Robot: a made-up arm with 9 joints. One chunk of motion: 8 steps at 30 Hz.
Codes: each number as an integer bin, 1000 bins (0 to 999) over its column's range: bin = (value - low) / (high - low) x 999, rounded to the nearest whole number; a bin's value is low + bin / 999 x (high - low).
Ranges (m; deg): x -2.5..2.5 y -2.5..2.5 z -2.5..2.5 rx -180..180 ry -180..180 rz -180..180
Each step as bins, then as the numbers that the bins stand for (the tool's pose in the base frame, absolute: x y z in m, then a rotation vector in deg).
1 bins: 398 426 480 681 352 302
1 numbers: -0.5080 -0.3679 -0.0976 65.41 -53.15 -71.17
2 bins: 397 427 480 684 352 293
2 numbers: -0.5130 -0.3629 -0.0976 66.49 -53.15 -74.41
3 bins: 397 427 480 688 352 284
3 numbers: -0.5130 -0.3629 -0.0976 67.93 -53.15 -77.66
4 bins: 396 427 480 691 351 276
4 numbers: -0.5180 -0.3629 -0.0976 69.01 -53.51 -80.54
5 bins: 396 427 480 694 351 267
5 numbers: -0.5180 -0.3629 -0.0976 70.09 -53.51 -83.78
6 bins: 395 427 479 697 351 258
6 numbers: -0.5230 -0.3629 -0.1026 71.17 -53.51 -87.03
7 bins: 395 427 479 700 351 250
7 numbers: -0.5230 -0.3629 -0.1026 72.25 -53.51 -89.91
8 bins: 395 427 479 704 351 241
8 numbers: -0.5230 -0.3629 -0.1026 73.69 -53.51 -93.15
